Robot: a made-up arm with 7 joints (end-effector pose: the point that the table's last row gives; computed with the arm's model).
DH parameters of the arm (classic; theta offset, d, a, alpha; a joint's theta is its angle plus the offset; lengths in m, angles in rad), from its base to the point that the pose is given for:
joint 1: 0 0.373 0 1.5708
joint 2: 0 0.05 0 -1.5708
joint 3: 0 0.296 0.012 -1.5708
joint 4: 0 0.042 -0.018 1.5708
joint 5: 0 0.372 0 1.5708
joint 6: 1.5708 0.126 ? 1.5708
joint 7: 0 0.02 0 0
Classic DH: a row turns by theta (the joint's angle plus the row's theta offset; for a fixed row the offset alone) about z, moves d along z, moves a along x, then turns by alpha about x.
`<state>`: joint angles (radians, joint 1 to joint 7).
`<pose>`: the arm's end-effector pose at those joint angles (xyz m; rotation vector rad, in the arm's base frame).
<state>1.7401 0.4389 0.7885 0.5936 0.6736 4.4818 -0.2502</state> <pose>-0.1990 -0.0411 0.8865 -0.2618 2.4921 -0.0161</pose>
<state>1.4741 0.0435 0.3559 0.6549 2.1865 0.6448 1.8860</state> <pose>-0.1146 0.3553 1.0038 -0.9956 -0.3952 2.8087</pose>
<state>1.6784 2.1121 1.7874 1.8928 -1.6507 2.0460 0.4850</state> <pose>-0.2458 -0.1660 -0.0161 -2.2520 0.3977 1.4188</pose>
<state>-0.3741 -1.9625 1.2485 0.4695 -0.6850 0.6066 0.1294</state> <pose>0.6977 -0.2239 0.0200 -2.4134 0.5164 -0.0241</pose>
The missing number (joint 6, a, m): 0.144
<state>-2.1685 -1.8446 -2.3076 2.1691 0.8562 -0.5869 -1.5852</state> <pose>-0.2424 0.2060 0.5882 -0.1220 2.7537 0.3372</pose>
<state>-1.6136 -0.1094 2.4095 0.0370 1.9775 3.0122 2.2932</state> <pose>0.0005 0.0791 0.9083 1.6810 0.3446 1.5581</pose>
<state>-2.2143 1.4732 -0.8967 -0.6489 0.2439 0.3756 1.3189</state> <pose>0.5415 0.4876 0.1761 -0.4068 1.0089 1.5513</pose>
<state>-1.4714 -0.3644 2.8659 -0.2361 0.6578 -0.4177 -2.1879</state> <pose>-0.0084 -0.2809 1.1291 -1.1512 1.4976 2.0709</pose>
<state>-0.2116 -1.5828 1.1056 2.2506 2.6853 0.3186 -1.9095</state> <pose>-0.0007 0.3570 0.3344 -1.1073 1.0896 0.1272</pose>
